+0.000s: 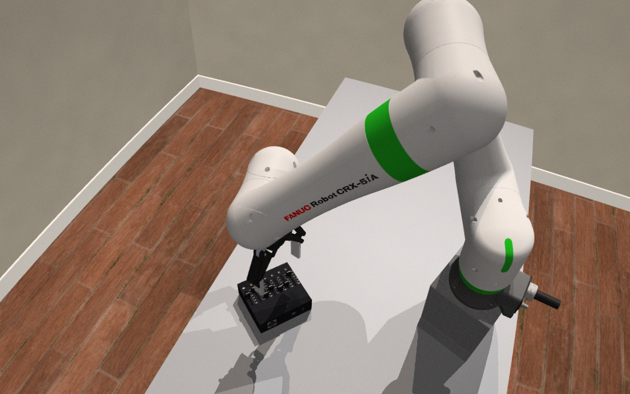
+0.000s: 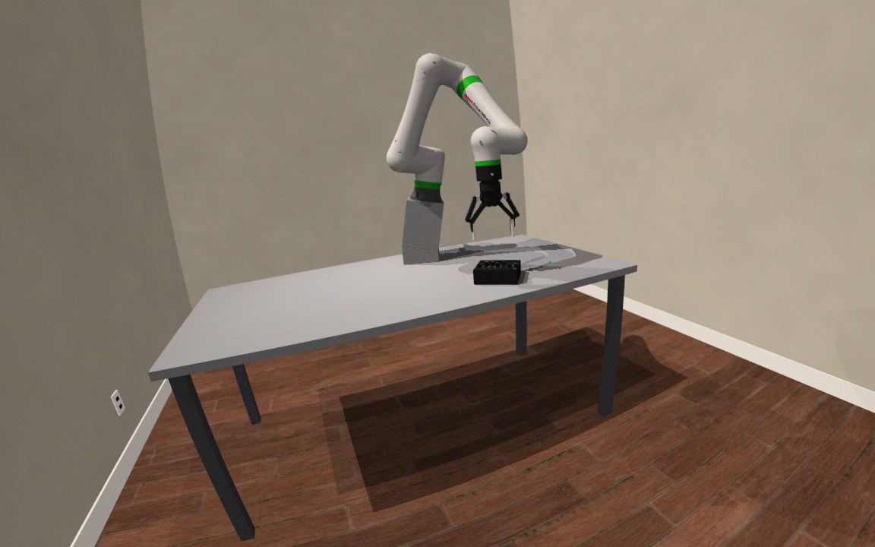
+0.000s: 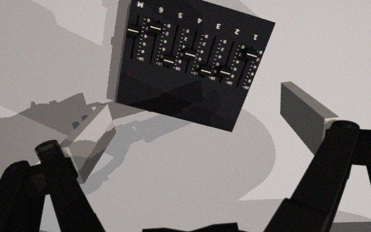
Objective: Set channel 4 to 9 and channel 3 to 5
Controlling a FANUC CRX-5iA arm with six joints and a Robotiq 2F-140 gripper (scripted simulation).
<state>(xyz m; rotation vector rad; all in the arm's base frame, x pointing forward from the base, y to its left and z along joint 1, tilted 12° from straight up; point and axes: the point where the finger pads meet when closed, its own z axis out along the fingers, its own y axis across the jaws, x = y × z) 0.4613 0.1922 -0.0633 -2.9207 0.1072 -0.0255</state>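
My gripper is now 1 cm short of the channel 3 cap, 1 cm to the left of it and 10 cm above it. Round my hand: channel 2 cap: 4 cm to the right, 10 cm below; channel 5 fader: 3 cm ahead, 3 cm to the left, 10 cm below; channel 4 fader: 3 cm ahead, 10 cm below.
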